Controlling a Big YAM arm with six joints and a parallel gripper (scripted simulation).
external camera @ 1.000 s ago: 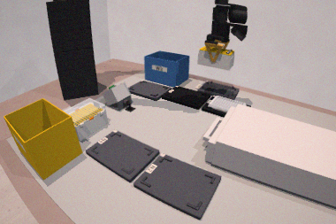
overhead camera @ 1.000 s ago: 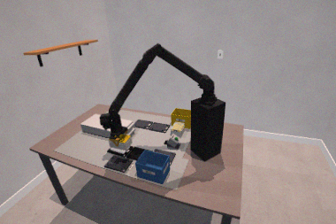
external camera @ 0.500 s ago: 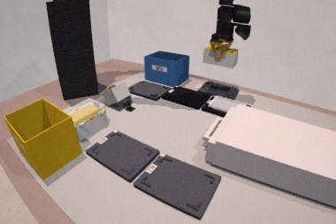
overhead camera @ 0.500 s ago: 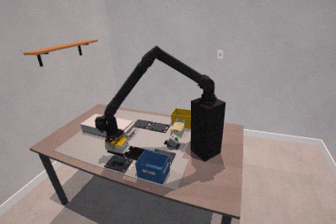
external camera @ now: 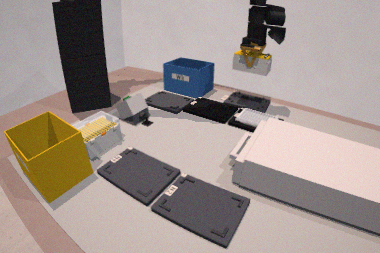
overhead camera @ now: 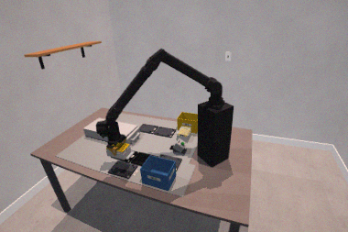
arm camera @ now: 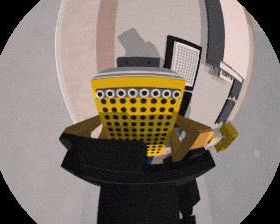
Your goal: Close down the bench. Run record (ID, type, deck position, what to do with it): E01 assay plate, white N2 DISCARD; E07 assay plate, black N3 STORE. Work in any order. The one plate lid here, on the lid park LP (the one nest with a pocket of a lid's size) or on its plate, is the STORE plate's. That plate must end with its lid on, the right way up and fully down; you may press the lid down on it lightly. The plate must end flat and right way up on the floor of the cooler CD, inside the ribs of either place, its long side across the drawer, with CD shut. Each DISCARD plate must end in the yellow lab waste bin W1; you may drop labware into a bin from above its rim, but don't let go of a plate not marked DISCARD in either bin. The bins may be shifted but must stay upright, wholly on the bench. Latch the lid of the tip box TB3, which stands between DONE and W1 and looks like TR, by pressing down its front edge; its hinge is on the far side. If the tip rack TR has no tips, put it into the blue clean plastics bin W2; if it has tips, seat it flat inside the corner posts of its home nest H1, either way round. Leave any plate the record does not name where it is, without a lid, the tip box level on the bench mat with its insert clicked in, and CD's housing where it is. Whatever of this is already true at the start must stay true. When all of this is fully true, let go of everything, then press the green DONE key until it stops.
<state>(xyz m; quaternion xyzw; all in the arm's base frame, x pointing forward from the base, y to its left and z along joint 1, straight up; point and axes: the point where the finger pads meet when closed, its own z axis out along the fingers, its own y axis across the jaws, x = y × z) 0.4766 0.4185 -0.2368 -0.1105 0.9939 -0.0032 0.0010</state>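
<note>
Now: the tip rack TR 10 mm to the right of my hand and 10 mm above it. From my hand the other things lie so: dark lid park nest (230 mm behind, 210 mm to the right, 160 mm below); then black slab (70 mm behind, 150 mm to the right, 160 mm below); then blue bin W2 (260 mm behind, 60 mm to the right, 130 mm below).
</note>
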